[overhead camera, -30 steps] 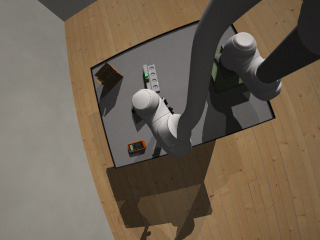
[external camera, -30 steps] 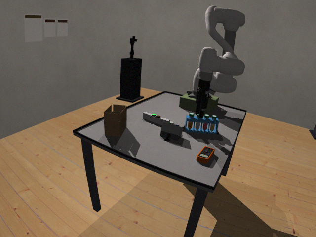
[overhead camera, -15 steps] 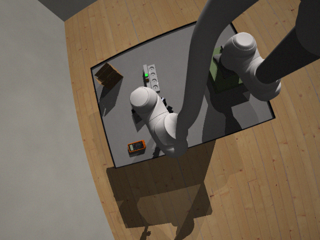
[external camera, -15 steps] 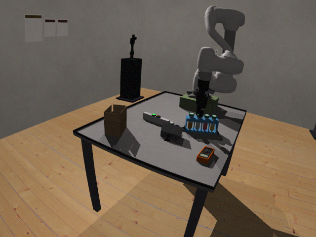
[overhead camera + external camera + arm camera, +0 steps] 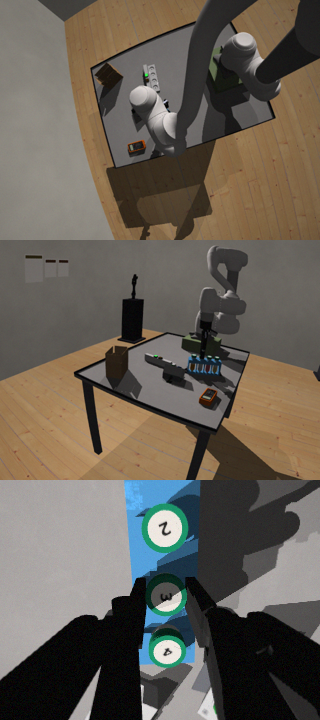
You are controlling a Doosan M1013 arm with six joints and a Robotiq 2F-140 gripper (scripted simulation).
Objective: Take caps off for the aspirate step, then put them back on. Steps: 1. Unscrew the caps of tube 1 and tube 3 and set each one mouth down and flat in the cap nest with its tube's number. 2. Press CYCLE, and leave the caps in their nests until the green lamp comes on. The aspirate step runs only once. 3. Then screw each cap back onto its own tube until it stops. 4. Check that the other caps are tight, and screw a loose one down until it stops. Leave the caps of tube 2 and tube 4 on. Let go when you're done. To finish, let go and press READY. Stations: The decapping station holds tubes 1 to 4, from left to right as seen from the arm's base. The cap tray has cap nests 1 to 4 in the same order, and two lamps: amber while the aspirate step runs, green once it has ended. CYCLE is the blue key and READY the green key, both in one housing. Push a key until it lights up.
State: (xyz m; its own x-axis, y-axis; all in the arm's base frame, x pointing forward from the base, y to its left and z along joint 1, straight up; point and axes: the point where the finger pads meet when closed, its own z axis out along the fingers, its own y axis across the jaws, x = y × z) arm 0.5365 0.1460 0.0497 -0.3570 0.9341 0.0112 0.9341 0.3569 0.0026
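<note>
Now: the cap 2 5 cm to the left of my hand, 3 cm below it and 2 cm behind it. From my hand the other things lie so: green key: 14 cm to the right, 14 cm ahead, 7 cm below; cap 1: 10 cm to the left, 4 cm behind, 3 cm below; blue key: 14 cm ahead, 10 cm to the right, 7 cm below.
</note>
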